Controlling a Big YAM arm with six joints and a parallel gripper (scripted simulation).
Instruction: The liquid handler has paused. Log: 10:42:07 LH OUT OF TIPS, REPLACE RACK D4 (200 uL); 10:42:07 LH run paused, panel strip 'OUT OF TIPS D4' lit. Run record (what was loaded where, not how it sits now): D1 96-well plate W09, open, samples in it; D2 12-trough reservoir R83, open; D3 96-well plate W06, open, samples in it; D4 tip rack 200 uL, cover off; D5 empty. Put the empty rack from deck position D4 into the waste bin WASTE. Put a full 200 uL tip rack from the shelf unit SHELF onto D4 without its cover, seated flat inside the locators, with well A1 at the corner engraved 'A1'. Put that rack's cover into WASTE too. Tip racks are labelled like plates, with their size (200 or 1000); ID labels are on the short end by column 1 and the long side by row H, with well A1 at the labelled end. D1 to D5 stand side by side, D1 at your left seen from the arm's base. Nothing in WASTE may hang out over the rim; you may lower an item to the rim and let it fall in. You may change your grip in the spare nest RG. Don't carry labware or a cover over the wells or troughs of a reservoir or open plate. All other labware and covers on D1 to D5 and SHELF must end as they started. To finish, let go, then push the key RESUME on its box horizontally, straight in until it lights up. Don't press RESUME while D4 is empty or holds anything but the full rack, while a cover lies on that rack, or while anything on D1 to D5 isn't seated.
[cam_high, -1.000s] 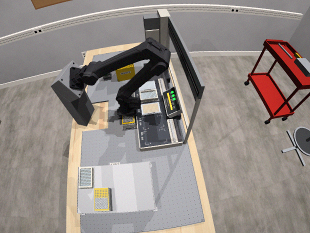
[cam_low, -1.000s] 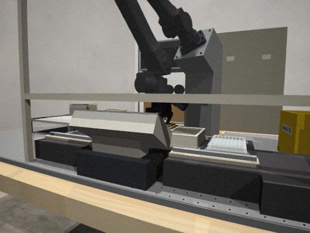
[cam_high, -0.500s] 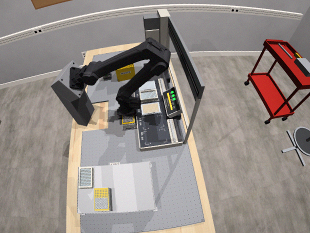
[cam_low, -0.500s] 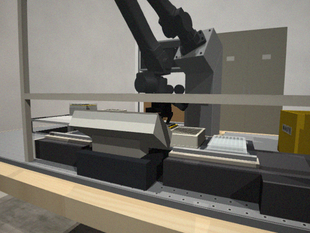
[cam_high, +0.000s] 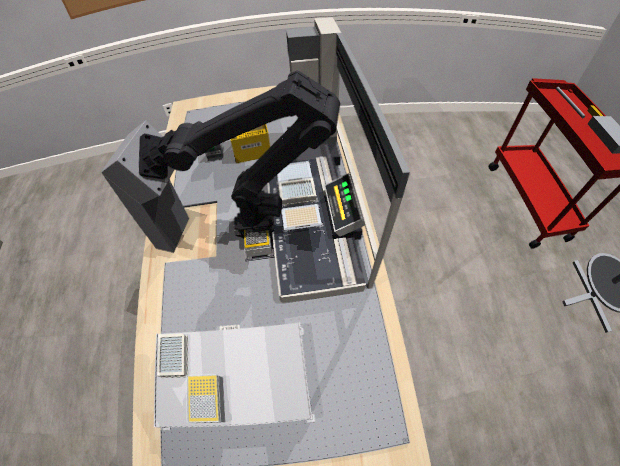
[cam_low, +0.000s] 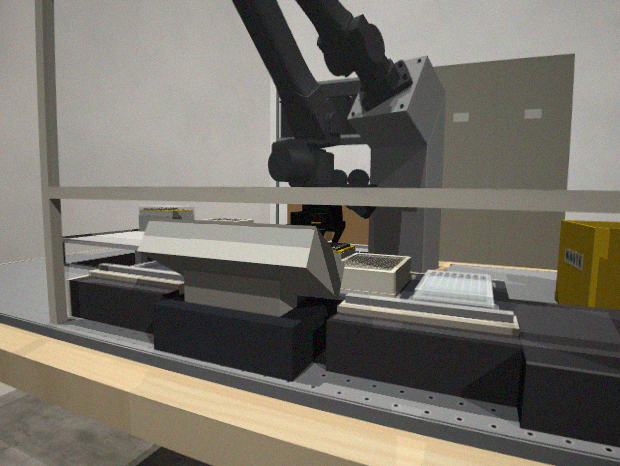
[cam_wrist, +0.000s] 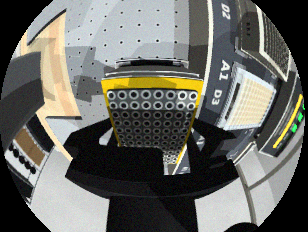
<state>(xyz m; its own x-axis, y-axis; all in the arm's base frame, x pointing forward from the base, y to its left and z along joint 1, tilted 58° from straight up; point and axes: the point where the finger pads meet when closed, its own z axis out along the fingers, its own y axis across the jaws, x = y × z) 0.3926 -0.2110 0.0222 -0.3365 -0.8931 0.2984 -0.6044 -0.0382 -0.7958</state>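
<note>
The black spare nest is 40 mm below my hand. Also, from my hand: reservoir 210 mm ahead, 50 mm to the left, 10 mm above; then tan plate 160 mm ahead, 40 mm to the right, 10 mm above; then clear plate 260 mm ahead, 140 mm to the left, 10 mm above.
</note>
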